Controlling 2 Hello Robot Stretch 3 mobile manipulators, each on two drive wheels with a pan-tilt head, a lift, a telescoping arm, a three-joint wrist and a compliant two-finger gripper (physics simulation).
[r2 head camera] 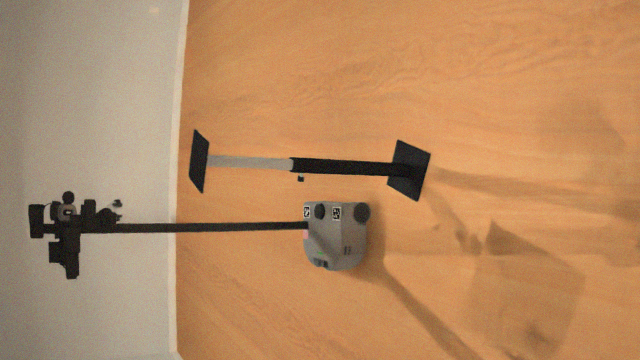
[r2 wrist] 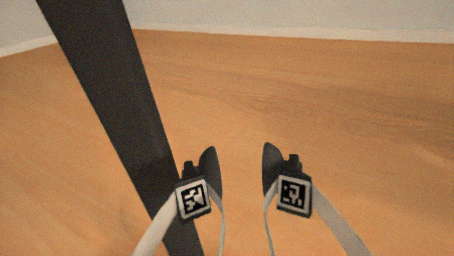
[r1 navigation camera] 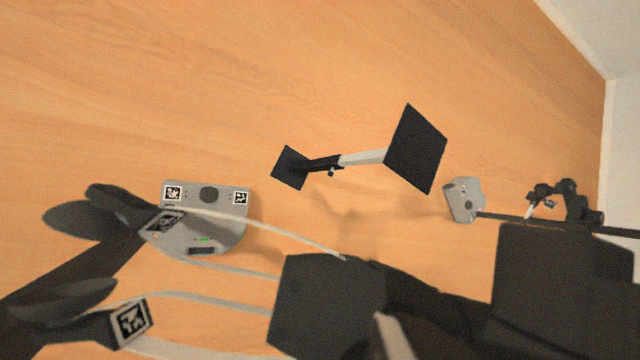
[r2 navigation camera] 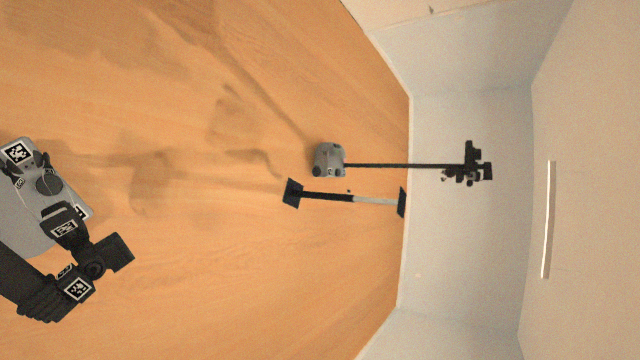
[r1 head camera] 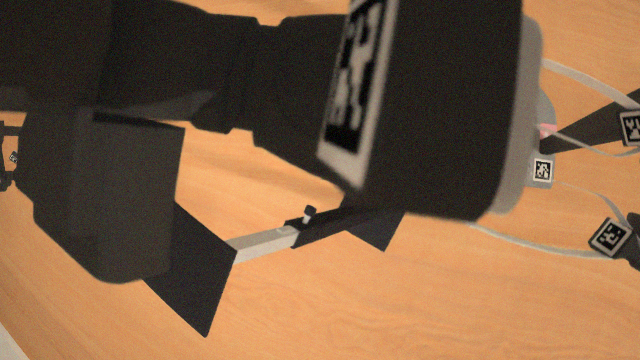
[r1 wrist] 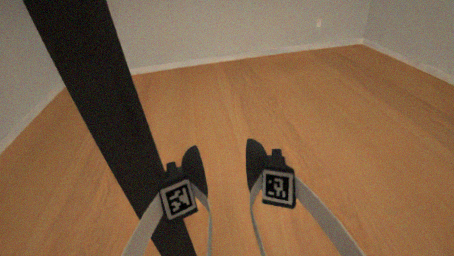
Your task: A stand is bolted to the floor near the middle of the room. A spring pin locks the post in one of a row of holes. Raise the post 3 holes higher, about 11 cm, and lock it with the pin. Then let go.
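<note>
The stand's black sleeve (r1 head camera: 322, 228) (r1 navigation camera: 322, 163) (r2 head camera: 345, 167) (r2 navigation camera: 325, 196) is upright on its floor plate (r2 head camera: 421, 172) (r2 navigation camera: 290, 193). The light grey post (r1 head camera: 265, 244) (r1 navigation camera: 362, 156) (r2 head camera: 250, 162) (r2 navigation camera: 375, 200) rises from it, with a dark square plate (r1 head camera: 205, 290) (r1 navigation camera: 416, 150) (r2 head camera: 199, 161) on top. The spring pin (r1 head camera: 309, 214) (r1 navigation camera: 331, 171) (r2 head camera: 300, 178) sticks out near the sleeve's top; its seating cannot be told. The r1 gripper (r1 wrist: 226, 167) is open and empty, apart from the stand. The r2 gripper (r2 wrist: 241, 172) is open and empty, also away from the stand.
In the r2 head view, r1's grey base (r2 head camera: 332, 240) stands beside the stand on the pin side, with its tall mast (r2 head camera: 240, 227). In the r1 navigation view, r2's base (r1 navigation camera: 462, 200) is beyond the stand. A white wall (r2 head camera: 100, 100) is behind r1. r1's wrist parts cover much of its head view.
</note>
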